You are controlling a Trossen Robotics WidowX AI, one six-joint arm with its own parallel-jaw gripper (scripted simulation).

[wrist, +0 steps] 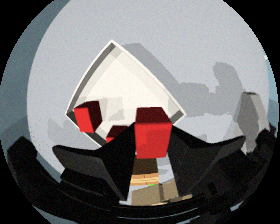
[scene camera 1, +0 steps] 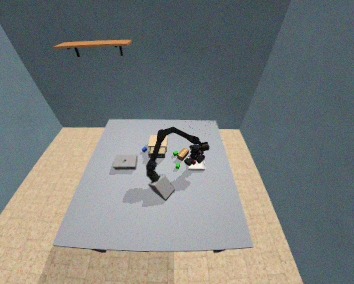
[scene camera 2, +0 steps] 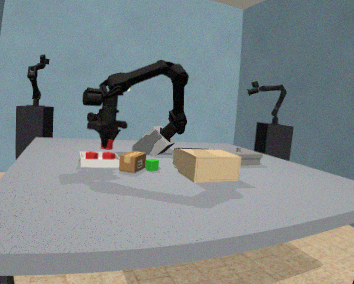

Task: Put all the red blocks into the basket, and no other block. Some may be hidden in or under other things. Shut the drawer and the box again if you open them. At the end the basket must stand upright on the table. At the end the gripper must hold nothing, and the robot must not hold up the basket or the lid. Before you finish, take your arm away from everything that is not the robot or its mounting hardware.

Scene:
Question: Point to a red block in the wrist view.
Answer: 88, 114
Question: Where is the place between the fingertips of the gripper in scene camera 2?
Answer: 106, 147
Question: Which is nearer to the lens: the white basket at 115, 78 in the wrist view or the red block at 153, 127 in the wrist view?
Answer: The red block.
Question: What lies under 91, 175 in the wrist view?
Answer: The gripper.

